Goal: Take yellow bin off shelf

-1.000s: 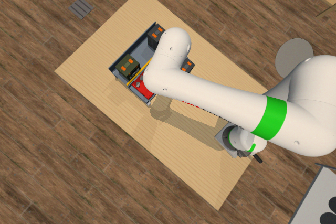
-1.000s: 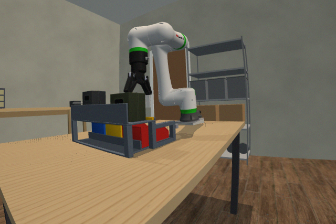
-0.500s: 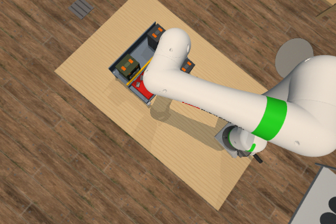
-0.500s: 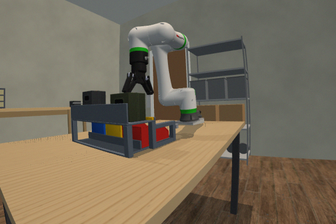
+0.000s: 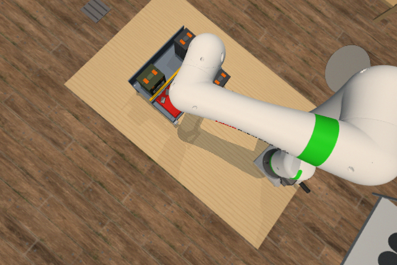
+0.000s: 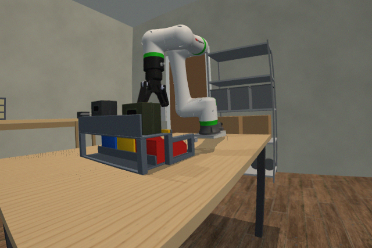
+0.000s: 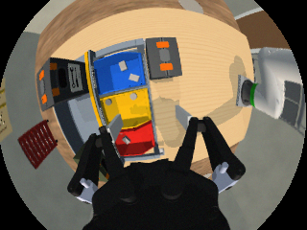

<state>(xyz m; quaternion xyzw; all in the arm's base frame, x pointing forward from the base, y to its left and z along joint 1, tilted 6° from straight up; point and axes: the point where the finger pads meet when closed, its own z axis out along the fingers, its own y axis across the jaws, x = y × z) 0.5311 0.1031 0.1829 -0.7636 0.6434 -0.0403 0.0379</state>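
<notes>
The yellow open bin lies 8 cm ahead of my hand, 1 cm to the left of it and 11 cm below it. The rest, counted from my hand: red bin 6 cm ahead, 12 cm to the left, 11 cm below; then blue bin 10 cm ahead, 10 cm to the right, 11 cm below; then black box 19 cm ahead, 9 cm to the right, 1 cm above.
</notes>
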